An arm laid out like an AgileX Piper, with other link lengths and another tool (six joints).
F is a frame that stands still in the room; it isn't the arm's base.
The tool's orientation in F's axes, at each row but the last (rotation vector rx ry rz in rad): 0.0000 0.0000 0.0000; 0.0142 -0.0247 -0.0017; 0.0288 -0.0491 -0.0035; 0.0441 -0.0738 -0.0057; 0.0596 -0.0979 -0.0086
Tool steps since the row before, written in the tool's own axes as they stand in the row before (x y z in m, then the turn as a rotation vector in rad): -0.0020 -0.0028 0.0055 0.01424 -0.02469 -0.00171; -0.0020 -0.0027 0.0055 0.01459 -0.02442 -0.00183; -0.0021 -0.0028 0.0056 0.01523 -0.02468 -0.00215; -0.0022 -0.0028 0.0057 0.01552 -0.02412 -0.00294; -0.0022 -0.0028 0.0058 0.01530 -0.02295 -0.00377
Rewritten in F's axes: -0.0020 -0.0028 0.0055 0.01424 -0.02469 -0.00171; -0.0021 -0.0028 0.0054 0.01459 -0.02442 -0.00182; -0.0024 -0.0030 0.0054 0.01525 -0.02467 -0.00211; -0.0026 -0.0030 0.0054 0.01560 -0.02408 -0.00285; -0.0028 -0.0031 0.0054 0.01547 -0.02286 -0.00363
